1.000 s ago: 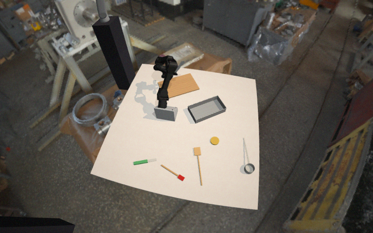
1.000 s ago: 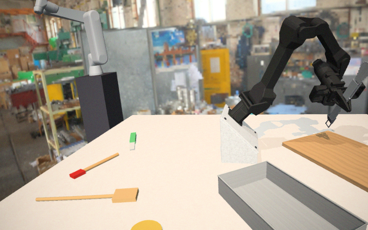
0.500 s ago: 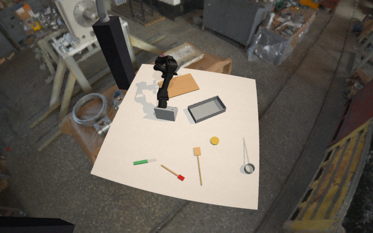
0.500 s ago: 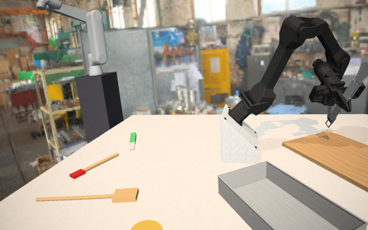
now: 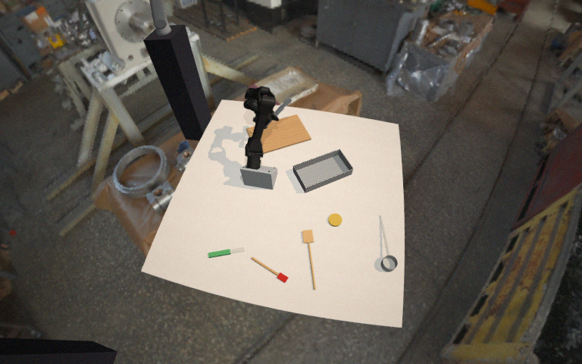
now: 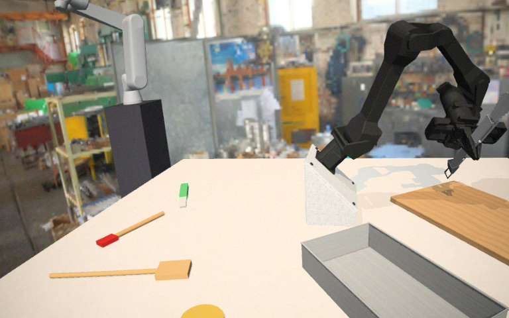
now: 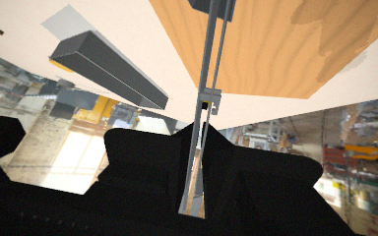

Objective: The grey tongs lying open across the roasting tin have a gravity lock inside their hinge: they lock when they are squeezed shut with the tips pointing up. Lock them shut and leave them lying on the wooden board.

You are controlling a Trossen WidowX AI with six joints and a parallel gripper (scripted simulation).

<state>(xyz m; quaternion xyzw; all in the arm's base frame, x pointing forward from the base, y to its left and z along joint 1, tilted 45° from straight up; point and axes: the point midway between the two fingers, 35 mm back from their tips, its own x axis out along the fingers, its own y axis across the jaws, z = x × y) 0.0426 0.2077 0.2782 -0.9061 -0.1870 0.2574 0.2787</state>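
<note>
My gripper tip is now 5 cm past the small yellow mark and 1 cm to the left of it. Also, from my gripper tip: wooden board (14 cm below, 2 cm to the left, 1 cm behind); yellow disc (52 cm to the right, 39 cm ahead, 14 cm below); grey roasting tin (30 cm ahead, 23 cm to the right, 12 cm below).
</note>
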